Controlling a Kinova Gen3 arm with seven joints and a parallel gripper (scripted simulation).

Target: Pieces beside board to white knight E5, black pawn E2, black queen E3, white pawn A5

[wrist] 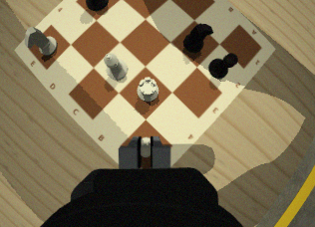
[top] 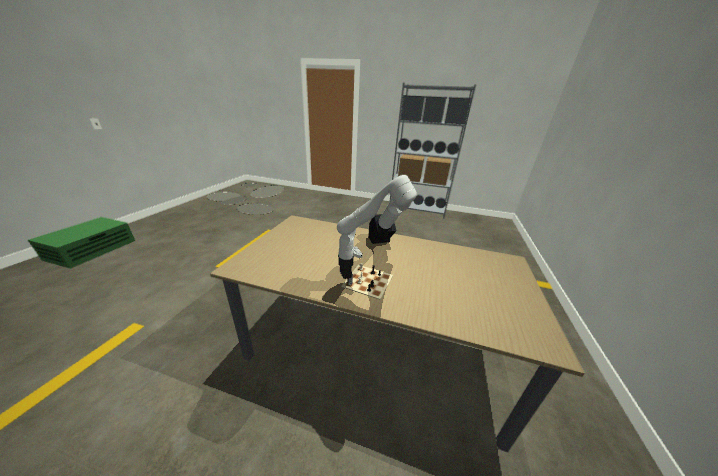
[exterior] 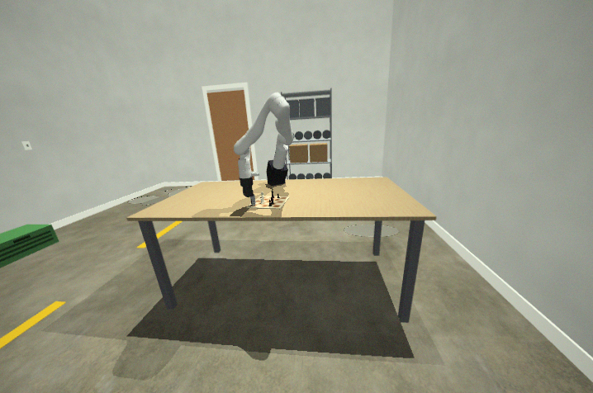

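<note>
Now: hand 1 cm above the white pawn. The rest, counted from my hand: black pawn (17 cm behind, 8 cm to the left, 1 cm below); then chessboard (9 cm behind, 6 cm to the left, 3 cm below); then black queen (16 cm behind, 4 cm to the left).
</note>
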